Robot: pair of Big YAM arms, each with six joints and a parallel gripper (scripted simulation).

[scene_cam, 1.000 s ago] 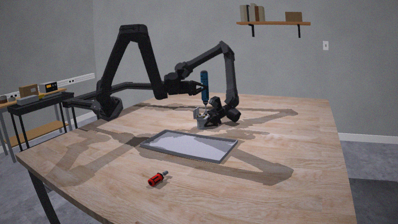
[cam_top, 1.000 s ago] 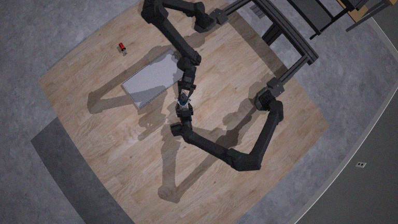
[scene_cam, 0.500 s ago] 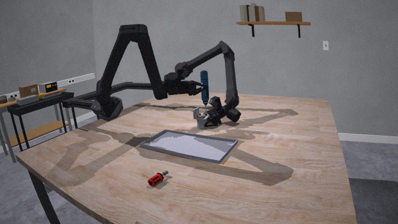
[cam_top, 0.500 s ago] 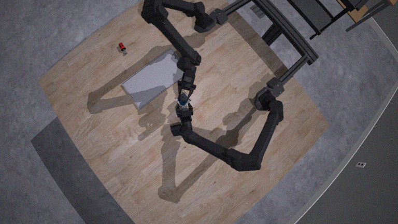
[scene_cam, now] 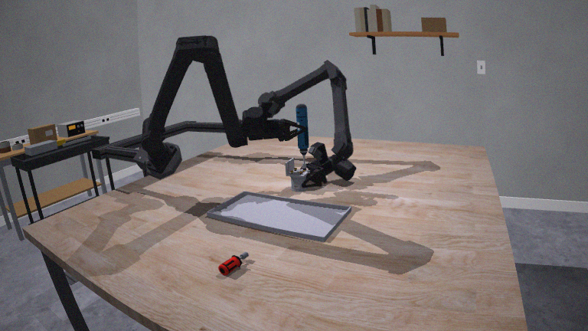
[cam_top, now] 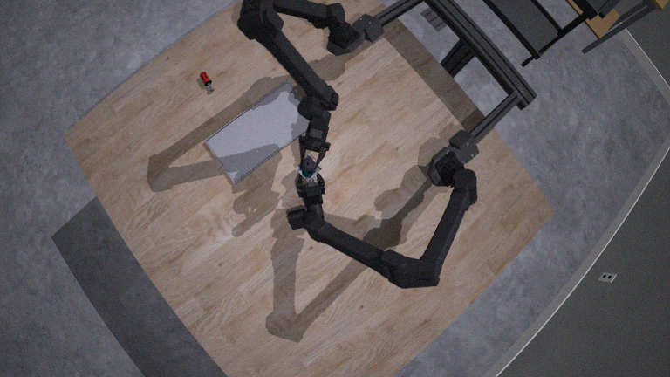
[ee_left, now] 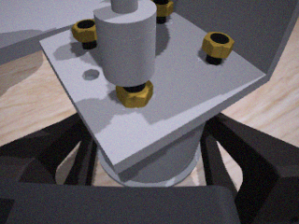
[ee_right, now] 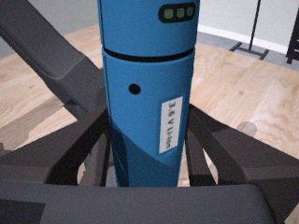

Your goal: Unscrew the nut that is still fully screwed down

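The joint module is 1 cm above my left hand. Round my left hand: driver tip: 2 cm ahead, 2 cm to the left, 8 cm above; then grey bracket plate: 5 cm above; then nut: 1 cm ahead, 2 cm to the left, 5 cm above.
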